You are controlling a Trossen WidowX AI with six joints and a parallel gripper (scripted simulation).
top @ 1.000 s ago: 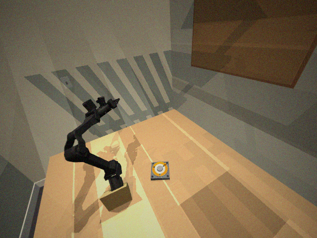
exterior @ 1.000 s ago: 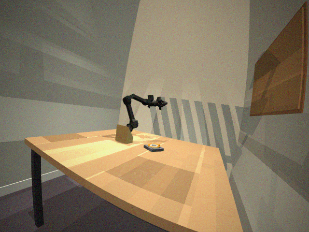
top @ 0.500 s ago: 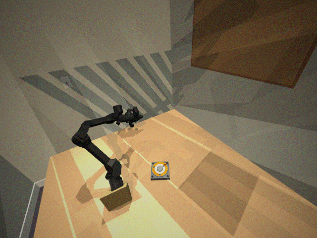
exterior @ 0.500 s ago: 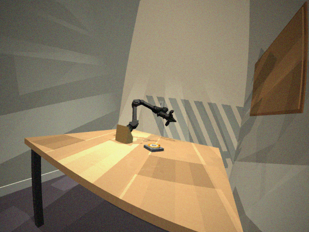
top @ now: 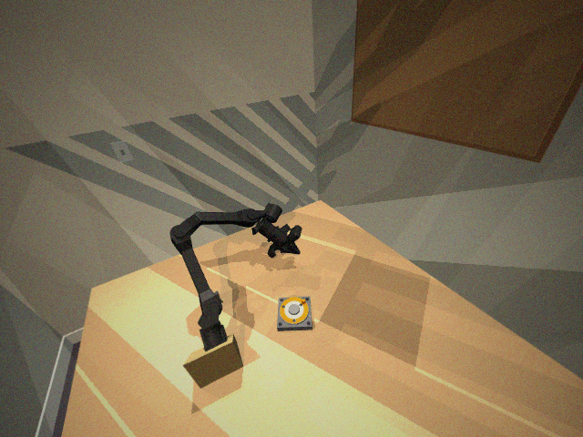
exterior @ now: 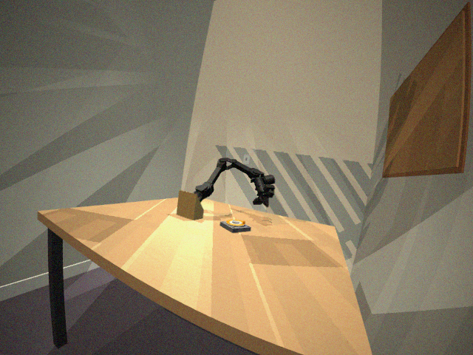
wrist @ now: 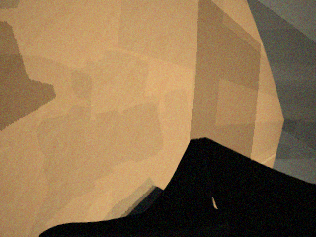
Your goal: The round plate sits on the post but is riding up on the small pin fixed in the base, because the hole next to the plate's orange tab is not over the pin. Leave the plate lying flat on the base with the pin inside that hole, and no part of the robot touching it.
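Now: gripper tip 150 mm to the left of the square grey base, 130 mm past it and 110 mm above it.
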